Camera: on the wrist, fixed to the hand. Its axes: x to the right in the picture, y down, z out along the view.
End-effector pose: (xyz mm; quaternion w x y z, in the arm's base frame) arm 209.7 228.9 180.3 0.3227 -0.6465 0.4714 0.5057
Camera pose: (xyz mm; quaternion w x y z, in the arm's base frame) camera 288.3 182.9 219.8 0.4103 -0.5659 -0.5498 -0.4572
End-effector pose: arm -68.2 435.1 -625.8 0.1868 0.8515 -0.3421 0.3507
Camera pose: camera -77.3 527.6 -591.0 0.3992 0.2708 0.8759 0.0067
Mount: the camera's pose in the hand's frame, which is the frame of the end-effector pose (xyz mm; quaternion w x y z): -21.3 -55.2 -79.7 0.0079 0.0201 0.2109 -0.9773
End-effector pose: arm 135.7 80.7 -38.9 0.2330 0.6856 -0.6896 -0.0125
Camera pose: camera 213.5 121.8 7.1 0.1213 0.6866 0.7134 -0.0694
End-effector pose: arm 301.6 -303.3 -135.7 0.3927 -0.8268 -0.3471 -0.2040
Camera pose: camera 241.5 -350.3 -72.2 0.1064 -0.3836 0.7321 0.5528
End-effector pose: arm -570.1 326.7 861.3 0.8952 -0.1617 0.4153 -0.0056
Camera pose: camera -636.6 254.8 845.3 0.0827 0.3880 -0.0339 0.9173
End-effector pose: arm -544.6 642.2 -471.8 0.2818 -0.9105 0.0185 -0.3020
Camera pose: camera -614.2 652.9 -401.8 0.2785 -0.0441 0.8363 0.4702
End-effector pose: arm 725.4 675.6 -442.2 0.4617 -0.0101 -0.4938 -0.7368
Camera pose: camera 734.7 635.9 -532.7 0.6121 -0.6472 -0.0688 0.4492
